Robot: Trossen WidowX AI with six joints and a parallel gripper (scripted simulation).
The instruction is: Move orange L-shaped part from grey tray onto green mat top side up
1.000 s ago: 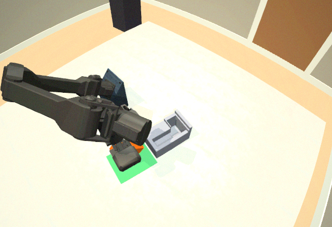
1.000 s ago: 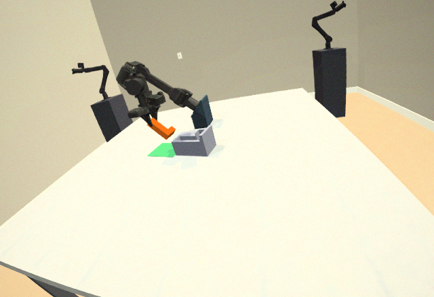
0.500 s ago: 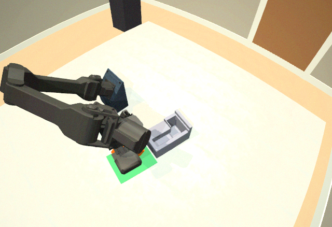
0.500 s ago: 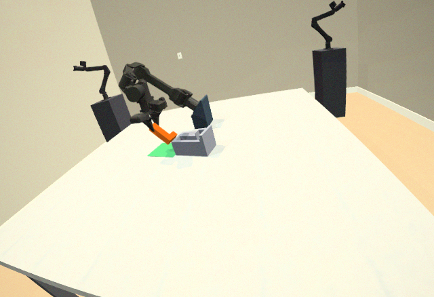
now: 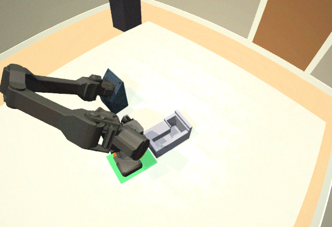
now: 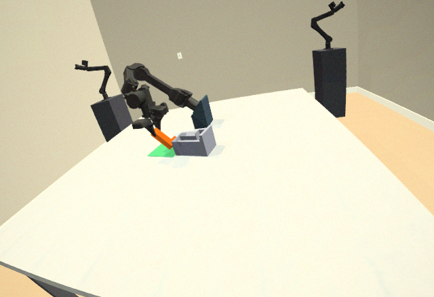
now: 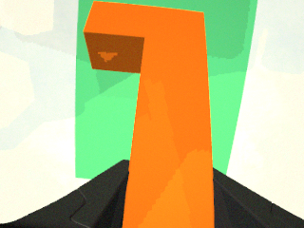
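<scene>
Now: gripper tip 2 cm to the right of the green mat and 9 cm above it. From my gripper tip the other things lie so: orange L-shaped part 1 cm behind, 4 cm to the left, 3 cm below.
</scene>
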